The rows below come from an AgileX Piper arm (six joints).
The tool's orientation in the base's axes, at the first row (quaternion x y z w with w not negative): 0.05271, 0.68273, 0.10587, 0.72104
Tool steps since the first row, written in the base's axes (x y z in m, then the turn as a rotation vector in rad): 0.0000, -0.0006, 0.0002, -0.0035, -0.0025, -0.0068; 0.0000, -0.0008, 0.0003, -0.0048, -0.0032, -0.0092; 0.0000, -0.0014, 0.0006, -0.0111, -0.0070, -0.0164; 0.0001, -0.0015, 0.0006, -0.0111, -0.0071, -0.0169; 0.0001, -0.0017, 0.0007, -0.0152, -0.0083, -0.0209; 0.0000, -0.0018, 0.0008, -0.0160, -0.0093, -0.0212; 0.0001, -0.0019, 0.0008, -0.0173, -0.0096, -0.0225; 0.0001, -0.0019, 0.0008, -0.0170, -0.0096, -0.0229; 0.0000, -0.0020, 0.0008, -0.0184, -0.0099, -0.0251; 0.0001, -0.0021, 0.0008, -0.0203, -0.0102, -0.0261; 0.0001, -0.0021, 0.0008, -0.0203, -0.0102, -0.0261
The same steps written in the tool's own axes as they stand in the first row. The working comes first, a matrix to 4 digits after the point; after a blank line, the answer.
The tool's axes in the first row as the columns of a matrix, in the base's axes (used below as rounded here):
0.0453, -0.0807, 0.9957
0.2246, 0.9720, 0.0685
-0.9734, 0.2206, 0.0622

-0.0003, -0.0005, 0.0000, 0.0059, -0.0036, -0.0041; -0.0005, -0.0007, 0.0000, 0.0080, -0.0048, -0.0056; -0.0009, -0.0012, -0.0001, 0.0139, -0.0095, -0.0126; -0.0009, -0.0013, 0.0000, 0.0144, -0.0097, -0.0126; -0.0011, -0.0015, 0.0000, 0.0178, -0.0115, -0.0170; -0.0012, -0.0016, -0.0001, 0.0178, -0.0124, -0.0179; -0.0012, -0.0017, 0.0000, 0.0190, -0.0129, -0.0193; -0.0012, -0.0017, 0.0000, 0.0194, -0.0130, -0.0190; -0.0012, -0.0018, -0.0001, 0.0214, -0.0137, -0.0206; -0.0012, -0.0019, 0.0000, 0.0222, -0.0140, -0.0225; -0.0012, -0.0019, 0.0000, 0.0222, -0.0140, -0.0225
